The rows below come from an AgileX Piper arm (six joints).
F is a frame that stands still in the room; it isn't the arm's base.
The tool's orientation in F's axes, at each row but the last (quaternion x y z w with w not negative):
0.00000 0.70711 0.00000 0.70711
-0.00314 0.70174 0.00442 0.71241
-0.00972 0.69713 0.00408 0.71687
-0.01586 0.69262 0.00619 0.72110
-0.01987 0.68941 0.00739 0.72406
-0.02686 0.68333 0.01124 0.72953
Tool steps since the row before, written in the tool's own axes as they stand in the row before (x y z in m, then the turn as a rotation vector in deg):
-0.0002 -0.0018 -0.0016 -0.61 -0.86 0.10
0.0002 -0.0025 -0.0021 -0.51 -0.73 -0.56
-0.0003 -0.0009 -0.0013 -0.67 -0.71 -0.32
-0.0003 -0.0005 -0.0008 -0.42 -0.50 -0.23
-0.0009 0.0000 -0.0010 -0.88 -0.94 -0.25
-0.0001 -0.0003 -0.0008 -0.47 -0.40 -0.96
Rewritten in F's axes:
-0.0016 -0.0018 0.0002 0.10 -0.86 0.61
-0.0021 -0.0025 -0.0002 -0.56 -0.74 0.50
-0.0013 -0.0009 0.0003 -0.32 -0.71 0.67
-0.0008 -0.0005 0.0003 -0.23 -0.50 0.42
-0.0010 0.0000 0.0009 -0.26 -0.93 0.88
-0.0008 -0.0003 0.0001 -0.97 -0.44 0.42

